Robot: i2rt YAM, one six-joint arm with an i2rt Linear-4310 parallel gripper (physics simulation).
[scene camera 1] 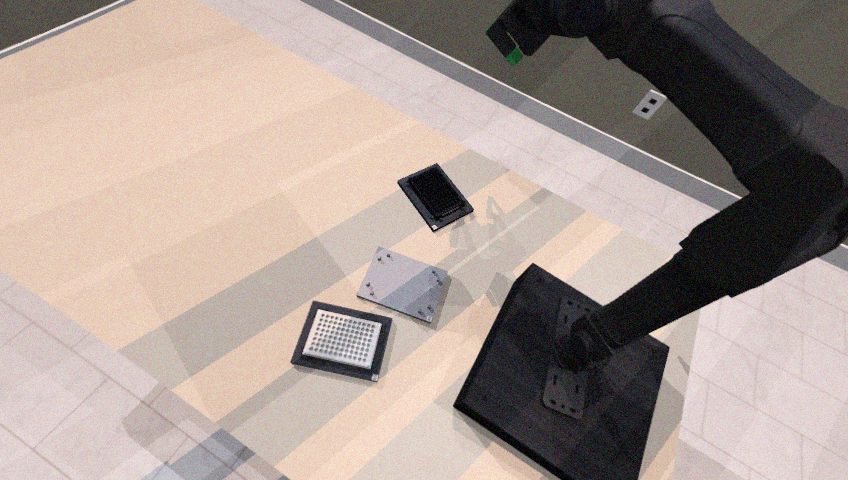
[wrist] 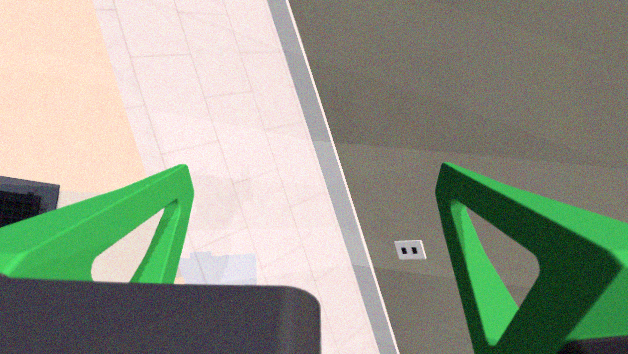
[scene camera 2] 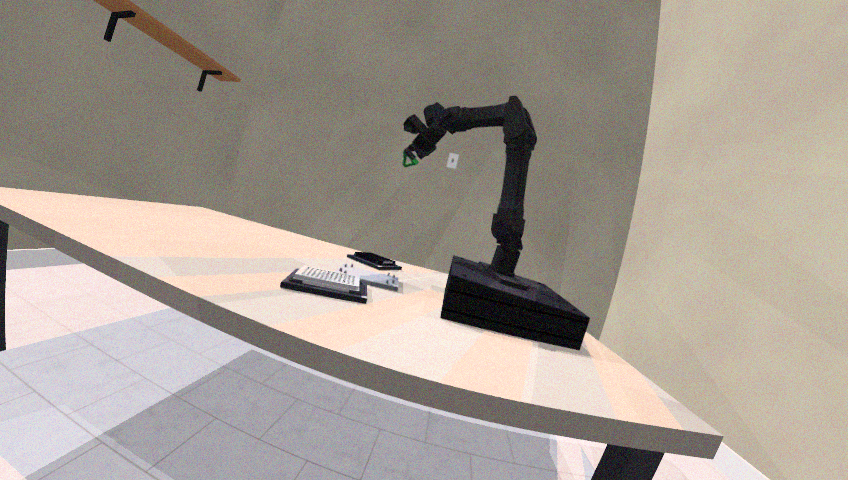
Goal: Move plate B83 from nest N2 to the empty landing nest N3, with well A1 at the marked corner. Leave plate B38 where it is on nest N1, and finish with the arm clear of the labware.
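A white well plate (scene camera 1: 342, 339) (scene camera 2: 327, 277) sits on a dark nest (scene camera 1: 300, 350). A black well plate (scene camera 1: 436, 189) (scene camera 2: 373, 257) (wrist: 17, 207) sits on another dark nest (scene camera 1: 455, 215) (wrist: 50, 192), partly shown in the wrist view. Between them lies a grey nest (scene camera 1: 401, 285) (scene camera 2: 380, 279) with upright pins and no plate; a small white mark is at one corner. Plate and nest names are not readable, so I cannot tell which plate is B83. My gripper (scene camera 1: 514, 55) (scene camera 2: 410, 160) (wrist: 314, 177) is open and empty, high above and away from both plates.
The arm's black base block (scene camera 1: 499, 380) (scene camera 2: 511, 309) stands on the table beside the nests. A wall outlet (scene camera 1: 648, 104) (scene camera 2: 452, 160) (wrist: 410, 250) is on the wall behind the arm. A wooden shelf (scene camera 2: 172, 42) is high on the wall at the upper left.
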